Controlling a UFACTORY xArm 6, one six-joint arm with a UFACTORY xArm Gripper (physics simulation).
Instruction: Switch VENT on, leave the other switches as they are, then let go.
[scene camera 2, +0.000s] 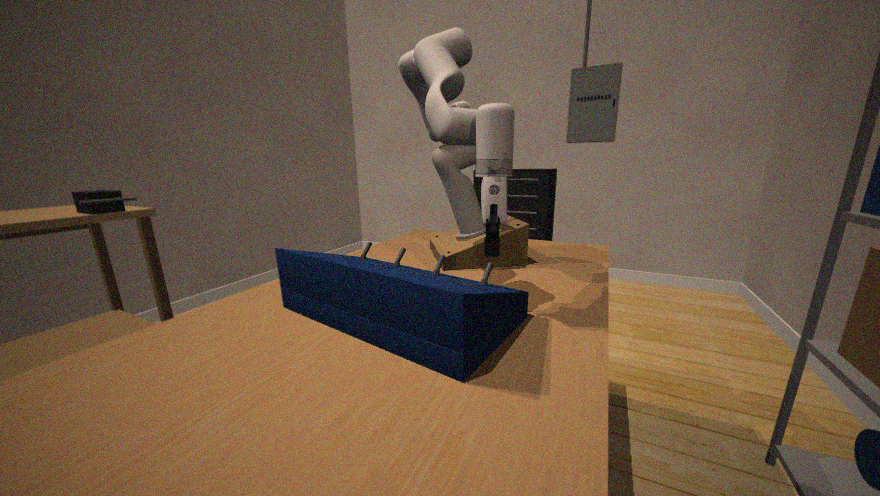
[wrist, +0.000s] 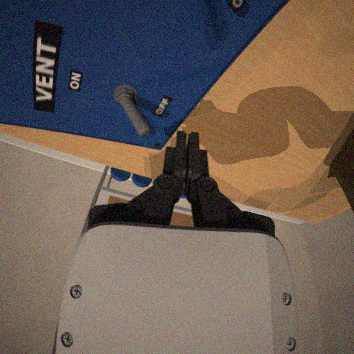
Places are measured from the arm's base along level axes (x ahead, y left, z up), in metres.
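Pixels of known places: gripper, between the fingertips: (scene camera 2: 491, 255) (wrist: 185, 144); arm's base, origin of its link: (scene camera 2: 473, 231).
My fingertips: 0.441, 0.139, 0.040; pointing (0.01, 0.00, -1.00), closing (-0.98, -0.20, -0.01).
For each thing: its middle in the pictures, then the offset to it from my fingertips, as dx, dy, dz. "spot": a spot on its surface instead. Level surfaces: height alone.
- dark blue sloped switch panel, middle of its body: (scene camera 2: 396, 289) +0.074, -0.197, -0.072
- VENT lever, middle of its body: (wrist: 133, 113) (scene camera 2: 487, 273) +0.048, -0.001, -0.024
- small OFF label, a spot on its surface: (wrist: 162, 106) spot: +0.025, +0.006, -0.058
- VENT label, middle of its body: (wrist: 44, 73) +0.127, -0.025, -0.024
- wooden table, height of its surface: dz -0.129
A dark blue sloped switch panel (scene camera 2: 375, 301) (wrist: 100, 30) stands on the table. The VENT lever (scene camera 2: 486, 272) (wrist: 133, 112) is the nearest to the panel's right end in the scene view. In the wrist view it leans toward the small OFF label (wrist: 162, 106), away from the ON label (wrist: 75, 80) and the VENT label (wrist: 48, 67). Three other levers (scene camera 2: 439, 264) (scene camera 2: 399, 256) (scene camera 2: 366, 250) stand along the panel, tilted the same way. My gripper (scene camera 2: 492, 253) (wrist: 185, 144) is shut and empty, apart from the VENT lever, above and beyond the panel on the robot's side.
The wooden table (scene camera 2: 295, 418) bears the panel and a wooden block (scene camera 2: 508, 246) by the arm's base. A metal rack (scene camera 2: 822, 271) stands at the right. A side table (scene camera 2: 36, 218) with a black box (scene camera 2: 98, 202) stands at the left. The arm's shadow falls on the table.
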